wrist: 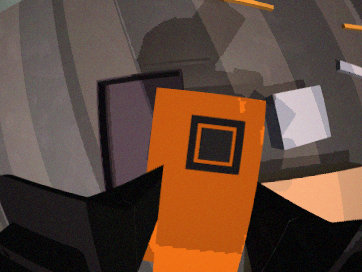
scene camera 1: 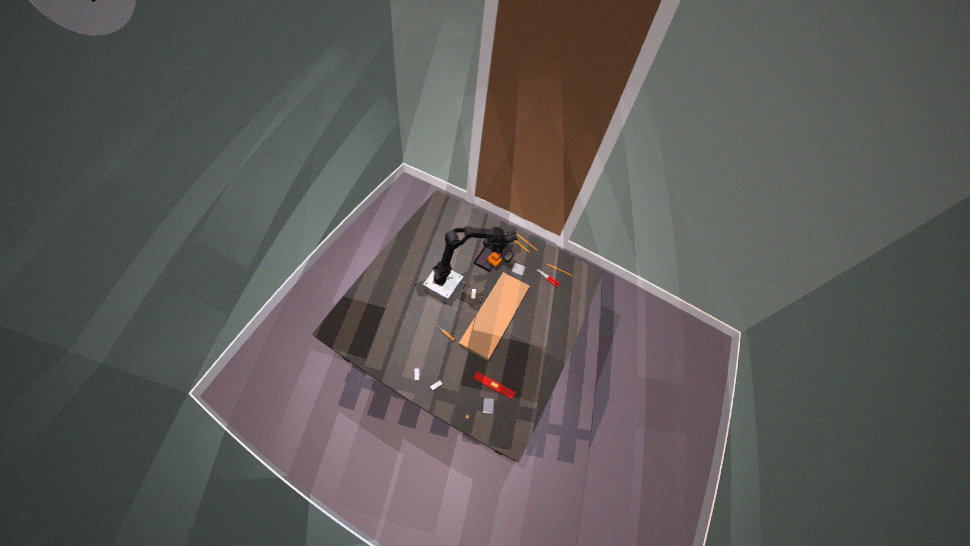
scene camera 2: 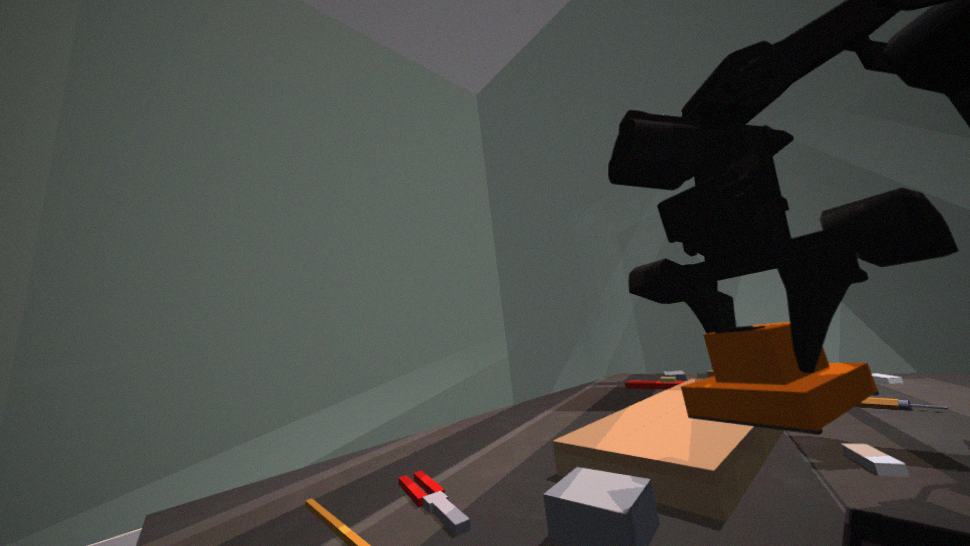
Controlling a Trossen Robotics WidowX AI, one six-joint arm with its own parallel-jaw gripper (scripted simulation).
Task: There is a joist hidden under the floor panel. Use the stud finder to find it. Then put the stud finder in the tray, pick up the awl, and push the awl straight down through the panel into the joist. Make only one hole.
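You can find my gripper here (scene camera 2: 767, 372), and the wrist view has that gripper too (wrist: 203, 176). There's an orange stud finder (scene camera 2: 757, 382), and a grey block (wrist: 299, 117). I can see a white block (scene camera 2: 880, 463) as well, plus a dark tray (wrist: 125, 104).
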